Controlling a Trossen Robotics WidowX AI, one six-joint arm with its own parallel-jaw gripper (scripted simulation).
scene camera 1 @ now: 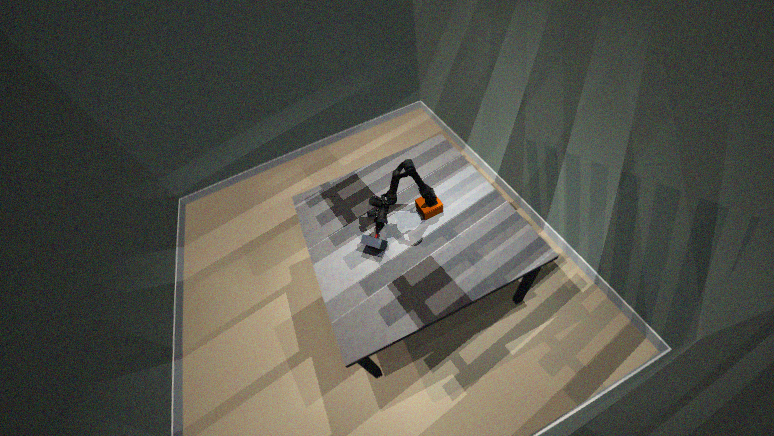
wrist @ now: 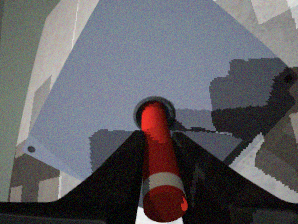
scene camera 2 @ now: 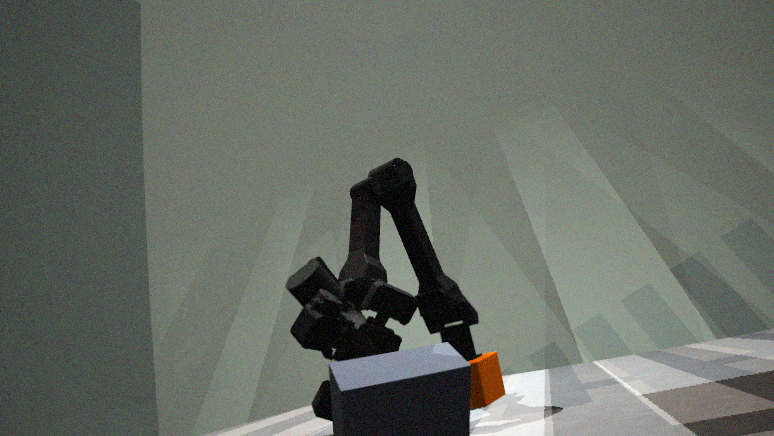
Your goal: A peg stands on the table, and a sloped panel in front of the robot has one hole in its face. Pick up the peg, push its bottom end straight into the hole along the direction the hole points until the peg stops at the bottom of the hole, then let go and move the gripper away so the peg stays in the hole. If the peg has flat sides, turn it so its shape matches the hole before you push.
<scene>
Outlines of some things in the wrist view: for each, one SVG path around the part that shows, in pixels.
My gripper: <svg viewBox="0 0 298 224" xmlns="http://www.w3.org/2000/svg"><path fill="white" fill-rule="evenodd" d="M172 133L174 155L176 155L181 180L184 183L186 200L188 200L188 206L186 206L185 213L181 217L182 224L298 224L298 202L293 204L293 202L286 200L282 201L281 198L273 196L267 190L263 190L261 186L245 179L245 176L242 176L241 173L234 172L229 165L217 159L216 156L206 151L201 145L194 143L184 133ZM144 131L133 131L130 133L121 147L105 163L102 163L92 175L88 176L84 183L81 181L80 184L74 186L71 192L64 194L60 200L51 202L0 201L0 224L136 224L138 204L140 204L142 160L144 160L145 144Z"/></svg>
A round red peg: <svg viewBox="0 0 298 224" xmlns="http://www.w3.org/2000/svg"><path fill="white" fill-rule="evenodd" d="M148 101L148 103L141 107L141 131L144 131L145 140L144 160L142 160L142 205L144 205L144 214L149 220L154 222L173 222L181 218L182 214L185 213L188 200L186 200L184 183L182 183L180 169L178 169L176 155L174 155L172 137L170 137L164 105L162 105L161 101Z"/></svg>
</scene>
